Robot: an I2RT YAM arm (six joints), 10 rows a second.
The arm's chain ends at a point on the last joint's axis. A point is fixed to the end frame.
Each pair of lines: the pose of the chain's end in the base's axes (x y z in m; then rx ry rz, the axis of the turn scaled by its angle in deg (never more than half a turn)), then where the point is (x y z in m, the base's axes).
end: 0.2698 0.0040 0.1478 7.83 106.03 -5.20
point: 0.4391 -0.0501 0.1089
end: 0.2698 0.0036 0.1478 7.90 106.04 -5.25
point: 0.4390 -0.0507 0.1089
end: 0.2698 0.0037 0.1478 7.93 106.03 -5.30
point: 0.4389 -0.0507 0.1089
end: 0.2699 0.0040 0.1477 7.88 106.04 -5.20
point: 0.4391 -0.0502 0.1088
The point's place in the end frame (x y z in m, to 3 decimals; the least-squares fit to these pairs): -0.012 -0.030 0.179
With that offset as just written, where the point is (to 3 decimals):
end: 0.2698 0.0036 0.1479 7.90 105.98 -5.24
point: 0.439 -0.051 0.109
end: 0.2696 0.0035 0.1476 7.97 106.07 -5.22
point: 0.439 -0.051 0.109
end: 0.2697 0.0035 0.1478 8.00 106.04 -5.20
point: 0.439 -0.051 0.109
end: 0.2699 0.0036 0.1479 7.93 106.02 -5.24
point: 0.439 -0.051 0.109
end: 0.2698 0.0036 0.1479 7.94 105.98 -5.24
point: 0.439 -0.051 0.109
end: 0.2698 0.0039 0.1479 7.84 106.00 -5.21
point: 0.439 -0.050 0.109
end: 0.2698 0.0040 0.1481 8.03 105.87 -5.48
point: 0.439 -0.051 0.110
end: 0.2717 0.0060 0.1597 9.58 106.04 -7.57
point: 0.438 -0.056 0.121
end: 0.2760 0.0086 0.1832 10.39 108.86 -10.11
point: 0.438 -0.059 0.137
